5 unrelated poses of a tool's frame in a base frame.
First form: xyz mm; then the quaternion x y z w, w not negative.
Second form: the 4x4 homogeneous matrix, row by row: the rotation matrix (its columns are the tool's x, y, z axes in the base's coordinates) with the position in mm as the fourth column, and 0 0 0 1 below. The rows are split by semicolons. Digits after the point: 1 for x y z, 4 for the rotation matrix.
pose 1, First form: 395.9, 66.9, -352.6, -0.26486, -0.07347, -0.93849, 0.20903
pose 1, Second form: -0.7723, 0.4313, 0.4664, 395.9; -0.3534, -0.9018, 0.2486, 66.9; 0.5278, 0.0272, 0.8489, -352.6; 0, 0, 0, 1
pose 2, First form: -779.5, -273.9, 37.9, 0.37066, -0.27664, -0.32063, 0.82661
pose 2, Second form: 0.6413, 0.3250, -0.6950, -779.5; -0.7351, 0.5196, -0.4354, -273.9; 0.2197, 0.7902, 0.5722, 37.9; 0, 0, 0, 1
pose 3, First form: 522.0, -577.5, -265.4, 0.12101, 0.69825, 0.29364, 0.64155
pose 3, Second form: -0.1475, -0.2078, 0.9670, 522.0; 0.5458, 0.7983, 0.2548, -577.5; -0.8249, 0.5653, -0.0044, -265.4; 0, 0, 0, 1
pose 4, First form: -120.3, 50.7, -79.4, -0.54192, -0.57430, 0.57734, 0.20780
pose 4, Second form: -0.3263, 0.3825, -0.8644, -120.3; 0.8624, -0.2540, -0.4379, 50.7; -0.3871, -0.8884, -0.2470, -79.4; 0, 0, 0, 1
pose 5, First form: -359.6, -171.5, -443.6, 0.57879, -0.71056, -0.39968, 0.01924
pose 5, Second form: -0.3293, -0.8071, -0.4900, -359.6; -0.8379, 0.0105, 0.5457, -171.5; -0.4353, 0.5903, -0.6798, -443.6; 0, 0, 0, 1
